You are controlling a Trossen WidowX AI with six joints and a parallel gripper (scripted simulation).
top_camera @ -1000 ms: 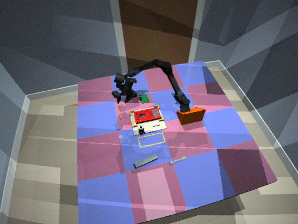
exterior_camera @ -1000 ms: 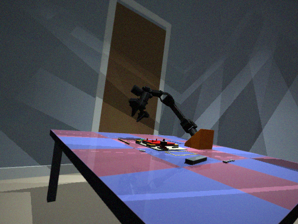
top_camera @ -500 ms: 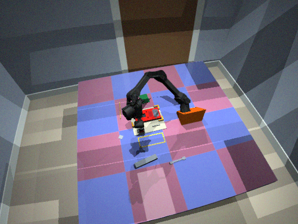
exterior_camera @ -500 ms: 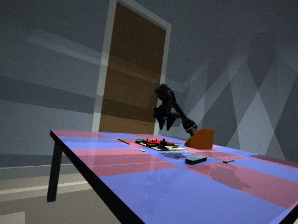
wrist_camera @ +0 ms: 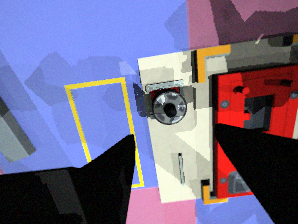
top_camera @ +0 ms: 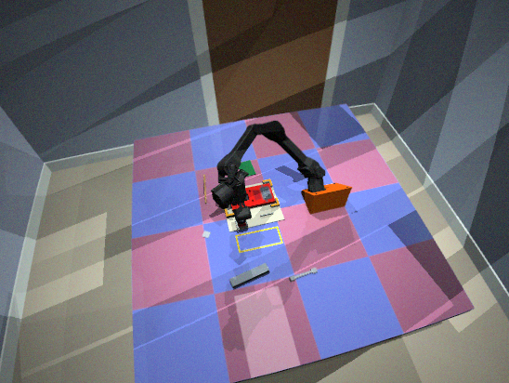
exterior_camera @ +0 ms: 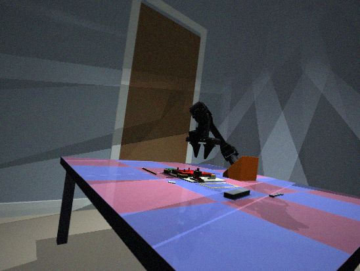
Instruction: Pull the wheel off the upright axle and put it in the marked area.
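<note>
The wheel lies 1 cm to the right of my gripper tip and 7 cm below it. Also, from my gripper tip: thin rod 13 cm ahead, 24 cm to the right, 11 cm below; then grey bar 19 cm behind, 29 cm to the left, 11 cm below; then upright axle 1 cm to the right, 8 cm below.
</note>
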